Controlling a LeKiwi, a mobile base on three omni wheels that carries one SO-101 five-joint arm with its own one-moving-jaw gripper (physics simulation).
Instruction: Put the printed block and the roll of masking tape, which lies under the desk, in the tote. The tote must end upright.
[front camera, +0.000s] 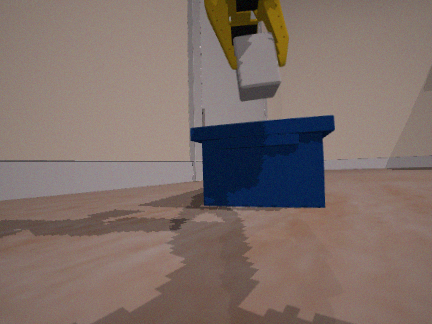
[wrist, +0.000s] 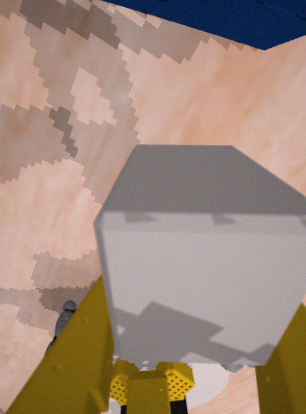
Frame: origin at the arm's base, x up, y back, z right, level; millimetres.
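Seen in the pictures: hand, its tool point: (front camera: 237, 64) (wrist: 129, 268); arm's base, origin of its link: (wrist: 147, 366).
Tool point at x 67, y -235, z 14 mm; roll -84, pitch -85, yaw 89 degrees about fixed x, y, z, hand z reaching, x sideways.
Observation:
Offsets run from my tool point to a thing's top centre. Level surfaces: height alone.
The light grey printed block {dx +30, dy -15, dz +20 mm} (front camera: 258, 62) (wrist: 205, 285) is held between the two yellow jaws of my gripper (front camera: 260, 65) (wrist: 187, 320), which press on its two sides. In the front camera view the block hangs tilted, higher in the picture than the tote's rim. The blue tote {dx -36, dy -236, dz +74 mm} (front camera: 265, 170) (wrist: 240, 20) stands upright on the floor ahead; in the wrist view part of it shows at the top edge. The inside of the tote is hidden. The roll of masking tape does not show in either view.
The wood-toned floor {dx -156 mm} (front camera: 370, 240) (wrist: 200, 100) carries shadows of the arm. A beige wall (front camera: 90, 80) with a white baseboard (front camera: 90, 177) and a white door stands behind the tote. Parts of the base and a grey-rollered wheel (wrist: 64, 322) show low in the wrist view.

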